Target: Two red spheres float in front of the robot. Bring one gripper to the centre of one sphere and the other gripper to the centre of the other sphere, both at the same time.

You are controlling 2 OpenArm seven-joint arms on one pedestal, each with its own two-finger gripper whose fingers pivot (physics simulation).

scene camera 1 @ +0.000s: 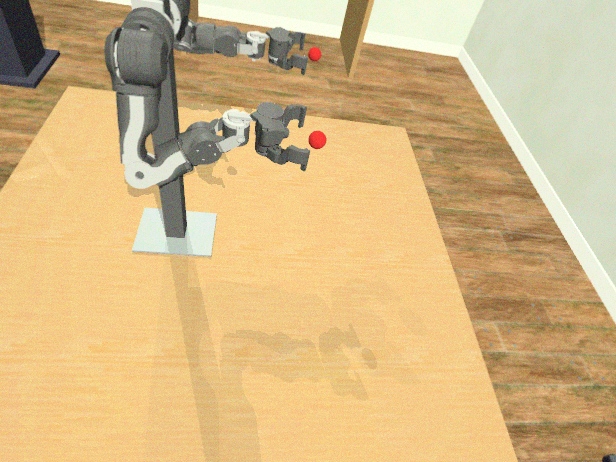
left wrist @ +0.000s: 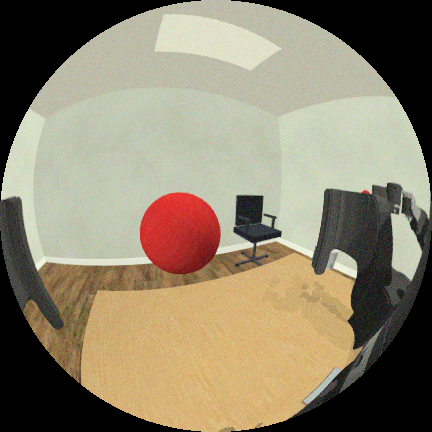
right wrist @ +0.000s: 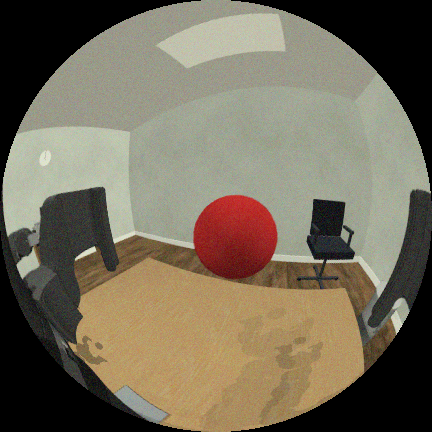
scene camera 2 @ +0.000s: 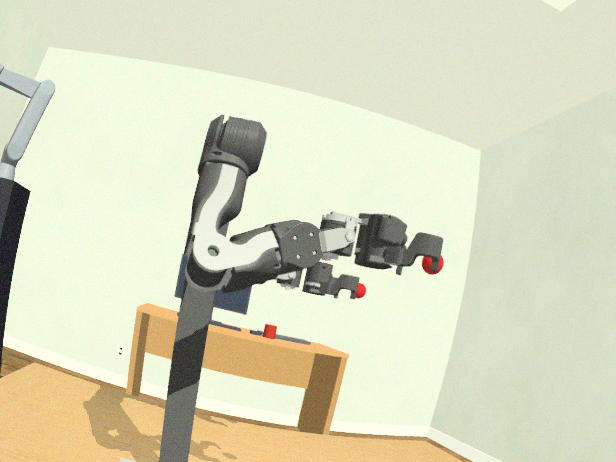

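Observation:
The upper red sphere [scene camera 1: 314, 54] [left wrist: 180, 233] floats just past the fingertips of my open left gripper [scene camera 1: 303, 53] [scene camera 2: 353, 290] [left wrist: 179, 247]. In scene camera 2 this sphere [scene camera 2: 361, 290] is partly hidden behind those tips and sticks out beyond them. The lower red sphere [scene camera 1: 317, 139] [right wrist: 235, 237] floats just past the fingertips of my open right gripper [scene camera 1: 304, 140] [scene camera 2: 434, 262] [right wrist: 253, 245] in scene camera 1. In scene camera 2 a fingertip covers part of this sphere [scene camera 2: 427, 265]. It sits a little right of centre in the right wrist view, the other left of centre in the left wrist view.
The wooden table top [scene camera 1: 300, 240] lies well below both grippers, with the pedestal [scene camera 1: 172, 205] on a pale base plate [scene camera 1: 200, 235]. A desk [scene camera 2: 260, 362] with a red cylinder [scene camera 2: 270, 331] stands in the background. A black chair [left wrist: 257, 231] [right wrist: 330, 245] stands beyond the table.

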